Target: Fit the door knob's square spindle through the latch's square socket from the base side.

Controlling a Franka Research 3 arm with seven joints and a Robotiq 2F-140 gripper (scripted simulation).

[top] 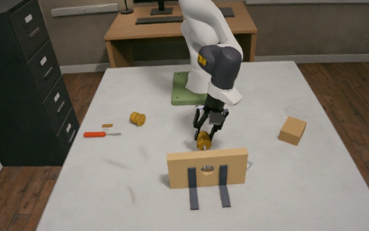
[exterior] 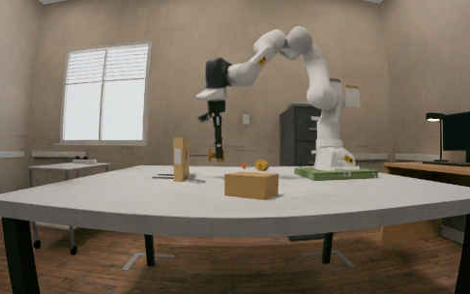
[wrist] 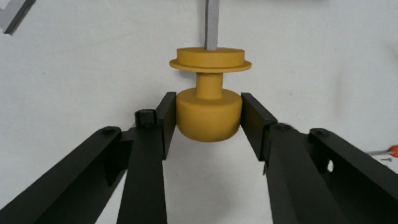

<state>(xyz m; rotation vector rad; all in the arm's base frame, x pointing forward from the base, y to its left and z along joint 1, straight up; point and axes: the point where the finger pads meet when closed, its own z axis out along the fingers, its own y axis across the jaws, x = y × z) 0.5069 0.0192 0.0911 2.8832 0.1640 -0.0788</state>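
Right now my hand is 16 cm short of the wooden panel, 1 cm to the right of it and 3 cm above it. From my hand the other things lie so: small plate (20 cm behind, 51 cm to the right, 12 cm below); cardboard box (12 cm behind, 42 cm to the left, 9 cm below).
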